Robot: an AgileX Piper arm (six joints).
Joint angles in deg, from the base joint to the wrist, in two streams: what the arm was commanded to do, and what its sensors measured. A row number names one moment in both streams.
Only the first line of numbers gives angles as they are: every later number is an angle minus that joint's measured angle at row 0.
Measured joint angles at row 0:
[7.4 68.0 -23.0 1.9 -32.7 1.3]
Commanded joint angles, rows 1 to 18:
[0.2 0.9 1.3 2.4 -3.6 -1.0]
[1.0 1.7 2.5 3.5 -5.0 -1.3]
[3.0 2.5 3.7 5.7 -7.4 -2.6]
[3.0 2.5 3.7 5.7 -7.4 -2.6]
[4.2 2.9 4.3 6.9 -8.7 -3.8]
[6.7 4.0 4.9 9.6 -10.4 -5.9]
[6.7 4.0 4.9 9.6 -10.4 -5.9]
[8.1 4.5 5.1 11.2 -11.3 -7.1]
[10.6 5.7 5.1 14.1 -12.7 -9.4]
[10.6 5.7 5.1 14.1 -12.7 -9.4]
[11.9 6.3 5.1 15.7 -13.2 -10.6]
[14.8 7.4 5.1 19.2 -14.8 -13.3]
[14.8 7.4 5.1 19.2 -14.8 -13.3]
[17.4 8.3 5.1 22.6 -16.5 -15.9]
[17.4 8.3 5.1 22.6 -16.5 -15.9]
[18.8 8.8 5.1 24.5 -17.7 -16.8]
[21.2 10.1 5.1 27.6 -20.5 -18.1]
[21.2 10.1 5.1 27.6 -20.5 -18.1]
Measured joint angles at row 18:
[18.2 9.0 5.1 22.8 -16.2 -15.1]
